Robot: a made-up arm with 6 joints. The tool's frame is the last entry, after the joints.
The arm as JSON. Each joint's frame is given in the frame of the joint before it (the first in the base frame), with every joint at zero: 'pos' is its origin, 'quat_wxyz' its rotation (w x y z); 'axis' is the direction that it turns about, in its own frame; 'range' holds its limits. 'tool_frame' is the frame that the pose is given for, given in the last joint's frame.
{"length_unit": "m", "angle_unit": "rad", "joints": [
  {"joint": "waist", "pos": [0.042, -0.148, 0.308], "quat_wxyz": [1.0, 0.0, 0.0, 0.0], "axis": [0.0, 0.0, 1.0], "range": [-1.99, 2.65]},
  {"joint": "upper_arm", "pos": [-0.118, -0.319, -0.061], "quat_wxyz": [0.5, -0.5, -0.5, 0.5], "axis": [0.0, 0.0, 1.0], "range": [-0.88, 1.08]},
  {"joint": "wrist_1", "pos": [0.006, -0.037, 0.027], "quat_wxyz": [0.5, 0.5, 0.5, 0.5], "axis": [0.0, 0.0, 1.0], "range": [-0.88, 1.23]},
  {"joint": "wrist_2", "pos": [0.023, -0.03, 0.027], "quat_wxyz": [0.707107, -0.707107, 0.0, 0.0], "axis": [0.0, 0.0, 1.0], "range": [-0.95, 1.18]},
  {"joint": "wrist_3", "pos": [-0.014, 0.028, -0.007], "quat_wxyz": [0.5, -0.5, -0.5, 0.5], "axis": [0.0, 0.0, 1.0], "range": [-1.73, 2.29]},
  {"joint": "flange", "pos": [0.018, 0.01, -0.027], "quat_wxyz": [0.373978, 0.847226, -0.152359, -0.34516], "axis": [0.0, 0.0, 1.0], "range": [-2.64, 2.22]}
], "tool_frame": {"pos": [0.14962, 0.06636, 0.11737], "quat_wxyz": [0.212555, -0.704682, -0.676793, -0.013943]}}
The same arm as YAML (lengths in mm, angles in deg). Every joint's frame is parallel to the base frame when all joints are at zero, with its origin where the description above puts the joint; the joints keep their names.
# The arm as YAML. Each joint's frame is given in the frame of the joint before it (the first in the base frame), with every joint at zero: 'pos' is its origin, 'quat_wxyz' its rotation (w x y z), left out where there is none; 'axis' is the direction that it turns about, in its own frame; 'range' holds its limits. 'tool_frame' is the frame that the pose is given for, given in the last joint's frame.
length_unit: mm
angle_unit: deg
joints:
  - joint: waist
    pos: [42.0, -148.0, 308.0]
    axis: "+z"
    range: [-114.02, 151.83]
  - joint: upper_arm
    pos: [-118.0, -319.0, -61.0]
    axis: "-x"
    range: [-50.42, 61.88]
  - joint: wrist_1
    pos: [-27.0, 6.0, 37.0]
    axis: "+y"
    range: [-50.42, 70.47]
  - joint: wrist_2
    pos: [30.0, 27.0, -23.0]
    axis: "-x"
    range: [-54.43, 67.61]
  - joint: wrist_3
    pos: [7.0, -28.0, 14.0]
    axis: "+z"
    range: [-99.12, 131.21]
  - joint: flange
    pos: [10.0, -18.0, -27.0]
    axis: [-0.528511, 0.698815, -0.48201]
    range: [-151.26, 127.2]
tool_frame:
  pos: [-184.0, -25.0, -78.0]
  quat_wxyz: [0.134883, 0.244221, -0.201159, 0.938988]

